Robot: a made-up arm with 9 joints. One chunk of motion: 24 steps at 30 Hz.
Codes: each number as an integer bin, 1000 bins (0 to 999) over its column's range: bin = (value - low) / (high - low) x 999, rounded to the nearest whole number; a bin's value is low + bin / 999 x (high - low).
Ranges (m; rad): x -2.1..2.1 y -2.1..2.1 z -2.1..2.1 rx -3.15..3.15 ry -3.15..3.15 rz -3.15..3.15
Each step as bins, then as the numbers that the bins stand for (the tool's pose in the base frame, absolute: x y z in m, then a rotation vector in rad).
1 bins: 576 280 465 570 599 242
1 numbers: 0.3216 -0.9228 -0.1450 0.4446 0.6275 -1.6239
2 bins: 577 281 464 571 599 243
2 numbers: 0.3258 -0.9186 -0.1492 0.4509 0.6275 -1.6176
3 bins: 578 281 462 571 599 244
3 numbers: 0.3300 -0.9186 -0.1577 0.4509 0.6275 -1.6113
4 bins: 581 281 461 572 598 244
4 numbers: 0.3426 -0.9186 -0.1619 0.4572 0.6212 -1.6113
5 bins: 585 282 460 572 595 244
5 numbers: 0.3595 -0.9144 -0.1661 0.4572 0.6023 -1.6113
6 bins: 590 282 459 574 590 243
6 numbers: 0.3805 -0.9144 -0.1703 0.4698 0.5707 -1.6176
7 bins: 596 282 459 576 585 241
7 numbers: 0.4057 -0.9144 -0.1703 0.4824 0.5392 -1.6302
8 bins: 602 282 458 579 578 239
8 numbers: 0.4309 -0.9144 -0.1745 0.5014 0.4950 -1.6428
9 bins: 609 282 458 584 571 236
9 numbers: 0.4604 -0.9144 -0.1745 0.5329 0.4509 -1.6617
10 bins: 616 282 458 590 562 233
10 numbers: 0.4898 -0.9144 -0.1745 0.5707 0.3941 -1.6806
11 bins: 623 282 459 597 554 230
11 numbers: 0.5192 -0.9144 -0.1703 0.6149 0.3437 -1.6995
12 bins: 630 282 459 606 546 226
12 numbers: 0.5486 -0.9144 -0.1703 0.6716 0.2932 -1.7248
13 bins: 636 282 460 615 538 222
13 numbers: 0.5739 -0.9144 -0.1661 0.7284 0.2428 -1.7500
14 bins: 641 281 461 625 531 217
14 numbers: 0.5949 -0.9186 -0.1619 0.7914 0.1986 -1.7815
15 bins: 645 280 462 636 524 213
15 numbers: 0.6117 -0.9228 -0.1577 0.8608 0.1545 -1.8068
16 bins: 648 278 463 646 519 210
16 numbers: 0.6243 -0.9312 -0.1535 0.9239 0.1230 -1.8257
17 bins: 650 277 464 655 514 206
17 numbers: 0.6327 -0.9354 -0.1492 0.9806 0.0914 -1.8509
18 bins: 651 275 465 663 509 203
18 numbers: 0.6369 -0.9438 -0.1450 1.0311 0.0599 -1.8698
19 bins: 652 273 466 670 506 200
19 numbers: 0.6411 -0.9523 -0.1408 1.0752 0.0410 -1.8887
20 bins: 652 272 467 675 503 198
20 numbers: 0.6411 -0.9565 -0.1366 1.1068 0.0221 -1.9014
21 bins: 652 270 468 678 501 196
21 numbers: 0.6411 -0.9649 -0.1324 1.1257 0.0095 -1.9140
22 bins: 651 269 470 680 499 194
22 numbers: 0.6369 -0.9691 -0.1240 1.1383 -0.0032 -1.9266
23 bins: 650 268 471 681 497 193
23 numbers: 0.6327 -0.9733 -0.1198 1.1446 -0.0158 -1.9329
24 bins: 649 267 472 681 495 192
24 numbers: 0.6285 -0.9775 -0.1156 1.1446 -0.0284 -1.9392
